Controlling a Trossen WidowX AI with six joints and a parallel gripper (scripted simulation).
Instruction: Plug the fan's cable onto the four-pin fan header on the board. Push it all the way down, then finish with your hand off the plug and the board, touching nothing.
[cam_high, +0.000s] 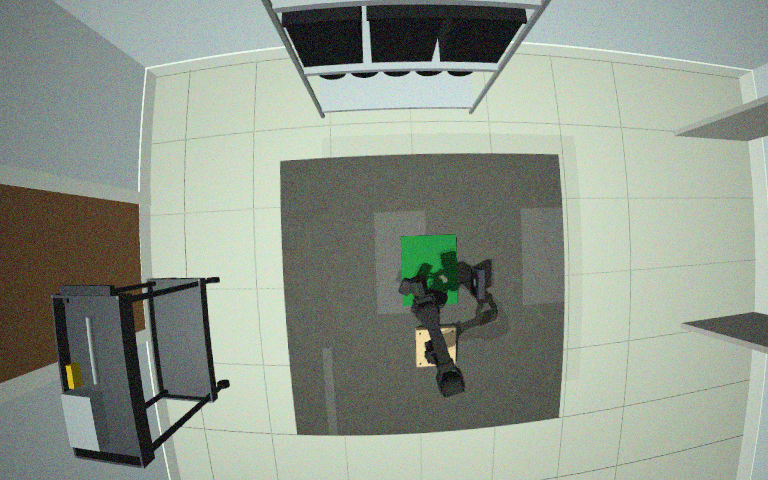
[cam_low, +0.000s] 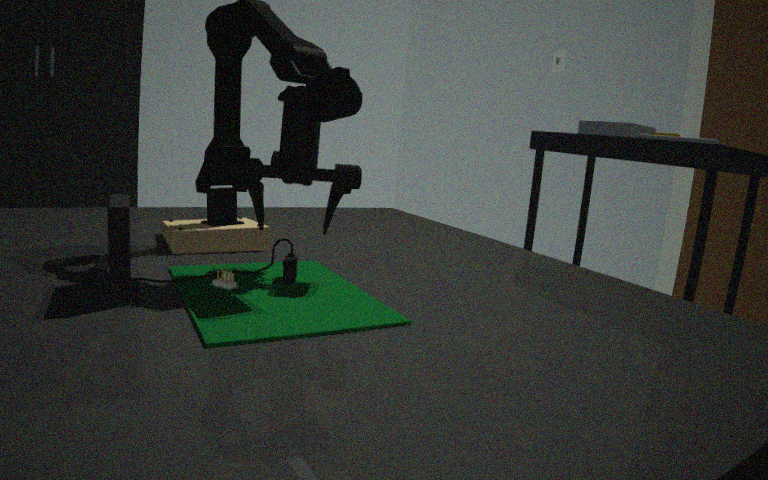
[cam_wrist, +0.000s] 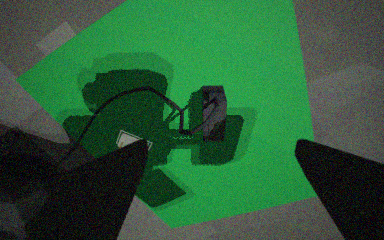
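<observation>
Right now my gripper tip is 1 cm short of the dark fan plug, 1 cm to the left of it and 5 cm above it. From my gripper tip the other things lie so: green board: 5 cm ahead, 5 cm to the right, 9 cm below; then black fan: 4 cm behind, 23 cm to the right, 1 cm below; then white four-pin header: 10 cm to the right, 7 cm below.
</observation>
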